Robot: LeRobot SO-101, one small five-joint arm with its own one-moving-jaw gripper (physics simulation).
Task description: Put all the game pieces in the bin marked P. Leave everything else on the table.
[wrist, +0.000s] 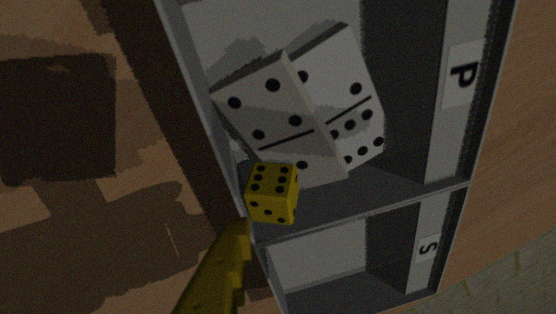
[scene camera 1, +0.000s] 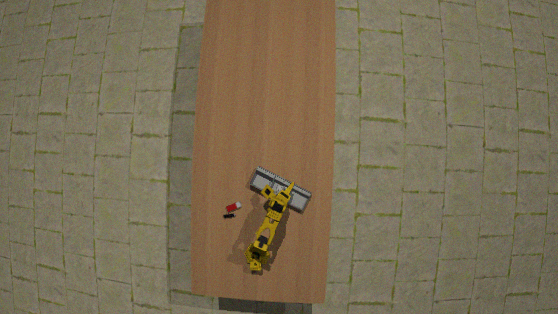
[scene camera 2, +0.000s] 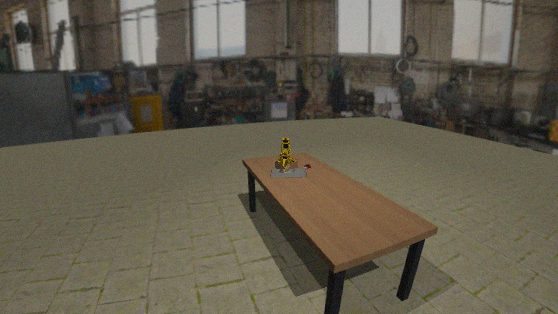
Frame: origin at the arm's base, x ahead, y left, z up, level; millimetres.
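Seen in the pictures: hand, tool point: [wrist: 249, 234] [scene camera 2: 286, 167].
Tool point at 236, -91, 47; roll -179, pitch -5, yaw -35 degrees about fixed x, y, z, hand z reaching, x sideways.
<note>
Pixels of each thing's top centre, then the offset from my tool point to it, as dx, dy, dz. "spot": a spot on its surface instead. Level surfaces: height alone.
- grey three-compartment bin, top centre: [wrist: 378, 121] [scene camera 1: 280, 188] [scene camera 2: 288, 170] +42, +1, -7
- P label, top centre: [wrist: 463, 75] +72, -13, -18
- yellow die, top centre: [wrist: 278, 215] +3, -14, -14
- white block, top centre: [scene camera 1: 233, 206] [scene camera 2: 307, 166] -48, +200, -34
- table, surface height: dz -47
- small black piece, top centre: [scene camera 1: 229, 215] -90, +218, -32
- compartment marked S, surface spot: [wrist: 428, 248] spot: +37, -90, -19
The grey three-compartment bin [scene camera 1: 302, 201] [scene camera 2: 296, 174] [wrist: 361, 218] stands in front of the arm. Its middle compartment carries the P label [wrist: 463, 75]. Two white dominoes lie in P: one domino [wrist: 277, 107] is tilted and overlaps the other domino [wrist: 337, 62]. A yellow die [wrist: 271, 192] with black pips shows at P's near corner, beside the tilted domino and the divider; whether it rests on the bottom is unclear. My gripper [scene camera 1: 289, 188] [scene camera 2: 285, 170] is open above the bin's near edge. One notched jaw shows in the wrist view, its tip just below the die.
A red and white block [scene camera 1: 232, 207] [scene camera 2: 307, 166] lies on the table [scene camera 1: 265, 90] [scene camera 2: 350, 215] left of the arm in the overhead view, with a small black piece [scene camera 1: 229, 216] beside it. The compartment marked S [wrist: 428, 248] adjoins P. The bin walls stand close around the jaw.
</note>
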